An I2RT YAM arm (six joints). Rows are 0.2 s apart.
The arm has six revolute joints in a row. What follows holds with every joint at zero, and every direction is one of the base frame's. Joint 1 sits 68 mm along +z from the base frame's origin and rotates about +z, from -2.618 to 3.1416 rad. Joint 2 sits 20 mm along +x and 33.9 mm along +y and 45.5 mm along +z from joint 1 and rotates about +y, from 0 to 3.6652 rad. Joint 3 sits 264 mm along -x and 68.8 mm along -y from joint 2 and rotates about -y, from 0 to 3.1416 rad. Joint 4 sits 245 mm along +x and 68.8 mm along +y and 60 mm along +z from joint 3 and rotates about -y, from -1.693 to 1.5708 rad. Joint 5 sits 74 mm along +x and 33.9 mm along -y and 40.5 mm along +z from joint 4 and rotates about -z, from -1.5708 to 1.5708 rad. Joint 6 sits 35.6 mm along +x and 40.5 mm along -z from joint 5 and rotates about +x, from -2.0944 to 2.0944 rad. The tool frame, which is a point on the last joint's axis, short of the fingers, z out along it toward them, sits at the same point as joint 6; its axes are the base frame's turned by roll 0, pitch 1.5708 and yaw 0 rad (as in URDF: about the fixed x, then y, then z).
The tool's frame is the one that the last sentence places.
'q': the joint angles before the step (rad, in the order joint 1, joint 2, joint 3, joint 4, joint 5, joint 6). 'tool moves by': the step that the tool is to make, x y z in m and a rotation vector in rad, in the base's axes. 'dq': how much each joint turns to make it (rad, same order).
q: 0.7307 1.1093 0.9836 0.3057 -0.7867 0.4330
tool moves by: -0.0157 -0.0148 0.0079 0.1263 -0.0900 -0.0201
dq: 0.0009 -0.0756 -0.0747 0.1768 0.0292 0.0378
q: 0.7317 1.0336 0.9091 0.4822 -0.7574 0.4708
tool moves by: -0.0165 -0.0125 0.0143 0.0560 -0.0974 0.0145
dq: 0.0062 -0.0641 -0.0034 0.0312 -0.0170 -0.0258
